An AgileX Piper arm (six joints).
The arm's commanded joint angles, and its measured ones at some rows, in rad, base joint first. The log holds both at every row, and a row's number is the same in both.
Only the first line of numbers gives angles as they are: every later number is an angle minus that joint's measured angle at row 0.
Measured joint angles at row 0: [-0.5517 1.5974 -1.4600 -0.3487 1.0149 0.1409]
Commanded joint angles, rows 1 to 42: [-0.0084 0.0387 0.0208 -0.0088 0.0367 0.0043]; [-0.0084 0.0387 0.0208 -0.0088 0.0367 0.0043]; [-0.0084 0.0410 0.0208 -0.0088 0.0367 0.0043]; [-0.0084 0.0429 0.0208 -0.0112 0.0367 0.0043]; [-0.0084 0.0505 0.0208 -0.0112 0.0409 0.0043]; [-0.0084 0.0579 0.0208 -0.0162 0.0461 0.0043]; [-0.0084 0.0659 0.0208 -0.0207 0.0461 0.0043]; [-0.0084 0.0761 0.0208 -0.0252 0.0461 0.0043]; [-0.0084 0.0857 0.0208 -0.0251 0.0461 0.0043]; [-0.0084 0.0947 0.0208 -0.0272 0.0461 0.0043]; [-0.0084 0.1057 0.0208 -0.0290 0.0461 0.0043]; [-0.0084 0.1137 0.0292 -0.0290 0.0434 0.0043]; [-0.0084 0.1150 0.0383 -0.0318 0.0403 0.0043]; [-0.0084 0.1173 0.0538 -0.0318 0.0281 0.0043]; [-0.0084 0.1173 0.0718 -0.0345 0.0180 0.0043]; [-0.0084 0.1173 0.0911 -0.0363 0.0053 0.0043]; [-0.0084 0.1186 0.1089 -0.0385 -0.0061 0.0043]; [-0.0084 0.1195 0.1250 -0.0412 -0.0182 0.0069]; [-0.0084 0.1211 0.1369 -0.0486 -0.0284 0.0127]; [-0.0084 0.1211 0.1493 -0.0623 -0.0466 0.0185]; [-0.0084 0.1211 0.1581 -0.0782 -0.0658 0.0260]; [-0.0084 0.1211 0.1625 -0.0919 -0.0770 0.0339]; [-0.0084 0.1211 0.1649 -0.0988 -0.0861 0.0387]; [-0.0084 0.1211 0.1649 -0.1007 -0.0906 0.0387]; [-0.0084 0.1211 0.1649 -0.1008 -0.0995 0.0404]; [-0.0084 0.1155 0.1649 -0.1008 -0.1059 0.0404]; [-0.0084 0.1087 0.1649 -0.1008 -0.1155 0.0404]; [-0.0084 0.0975 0.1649 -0.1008 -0.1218 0.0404]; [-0.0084 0.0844 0.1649 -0.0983 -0.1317 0.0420]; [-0.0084 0.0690 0.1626 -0.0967 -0.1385 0.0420]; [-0.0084 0.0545 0.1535 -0.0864 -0.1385 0.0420]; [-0.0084 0.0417 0.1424 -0.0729 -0.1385 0.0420]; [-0.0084 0.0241 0.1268 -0.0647 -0.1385 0.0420]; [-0.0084 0.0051 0.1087 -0.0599 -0.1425 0.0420]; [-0.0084 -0.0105 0.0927 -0.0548 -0.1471 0.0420]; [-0.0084 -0.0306 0.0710 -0.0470 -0.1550 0.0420]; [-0.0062 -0.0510 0.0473 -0.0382 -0.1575 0.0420]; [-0.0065 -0.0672 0.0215 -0.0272 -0.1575 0.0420]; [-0.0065 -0.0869 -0.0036 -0.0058 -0.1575 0.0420]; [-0.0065 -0.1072 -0.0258 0.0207 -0.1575 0.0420]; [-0.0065 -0.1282 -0.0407 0.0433 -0.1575 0.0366]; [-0.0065 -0.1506 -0.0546 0.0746 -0.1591 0.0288]
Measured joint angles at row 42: [-0.0012 -0.0670 0.0139 -0.0179 -0.1624 0.0361]
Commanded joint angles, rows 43 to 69: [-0.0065 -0.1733 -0.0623 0.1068 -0.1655 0.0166]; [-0.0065 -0.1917 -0.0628 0.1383 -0.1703 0.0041]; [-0.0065 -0.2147 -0.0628 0.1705 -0.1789 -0.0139]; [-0.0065 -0.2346 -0.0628 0.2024 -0.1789 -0.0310]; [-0.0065 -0.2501 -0.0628 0.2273 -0.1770 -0.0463]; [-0.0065 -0.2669 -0.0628 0.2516 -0.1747 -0.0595]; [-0.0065 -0.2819 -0.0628 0.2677 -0.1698 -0.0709]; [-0.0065 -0.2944 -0.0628 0.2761 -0.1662 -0.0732]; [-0.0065 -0.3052 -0.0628 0.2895 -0.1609 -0.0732]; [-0.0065 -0.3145 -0.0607 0.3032 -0.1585 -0.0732]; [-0.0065 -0.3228 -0.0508 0.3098 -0.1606 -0.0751]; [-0.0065 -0.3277 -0.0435 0.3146 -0.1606 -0.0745]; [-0.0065 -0.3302 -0.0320 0.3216 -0.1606 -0.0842]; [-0.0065 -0.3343 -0.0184 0.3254 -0.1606 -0.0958]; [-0.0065 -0.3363 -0.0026 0.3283 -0.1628 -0.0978]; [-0.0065 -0.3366 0.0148 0.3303 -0.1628 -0.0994]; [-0.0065 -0.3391 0.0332 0.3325 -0.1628 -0.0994]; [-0.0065 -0.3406 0.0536 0.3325 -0.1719 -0.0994]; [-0.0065 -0.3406 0.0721 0.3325 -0.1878 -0.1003]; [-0.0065 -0.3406 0.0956 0.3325 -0.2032 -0.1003]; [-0.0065 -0.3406 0.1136 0.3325 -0.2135 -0.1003]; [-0.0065 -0.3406 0.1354 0.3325 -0.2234 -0.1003]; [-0.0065 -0.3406 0.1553 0.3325 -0.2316 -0.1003]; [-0.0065 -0.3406 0.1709 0.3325 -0.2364 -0.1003]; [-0.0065 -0.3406 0.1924 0.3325 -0.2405 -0.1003]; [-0.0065 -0.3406 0.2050 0.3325 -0.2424 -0.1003]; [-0.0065 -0.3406 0.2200 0.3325 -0.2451 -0.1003]
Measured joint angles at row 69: [-0.0012 -0.3349 0.1650 0.3271 -0.2113 -0.0928]
